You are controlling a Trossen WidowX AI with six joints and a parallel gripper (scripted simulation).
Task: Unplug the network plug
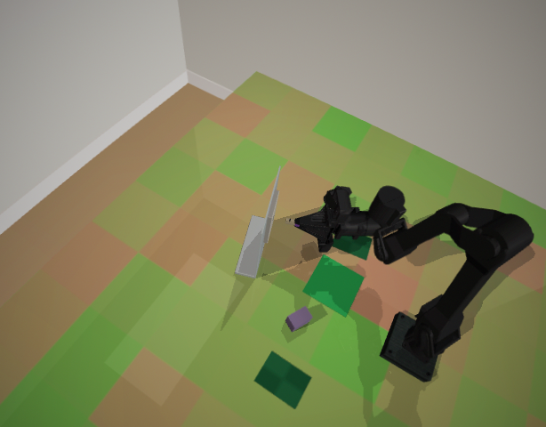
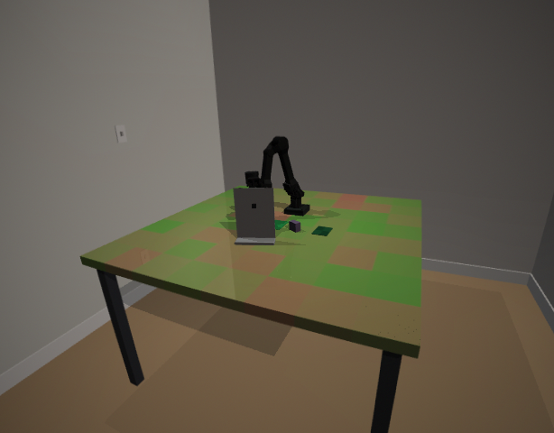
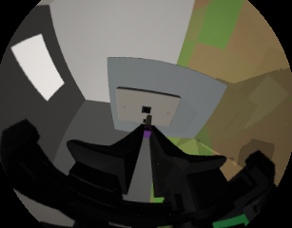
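Right now my gripper tip is 150 mm past the green marked square, 10 mm to the left of it and 160 mm above it. From my gripper tip the other things lie so: grey upright panel 60 mm ahead, 30 mm to the left, 50 mm below; network plug right at my gripper tip.
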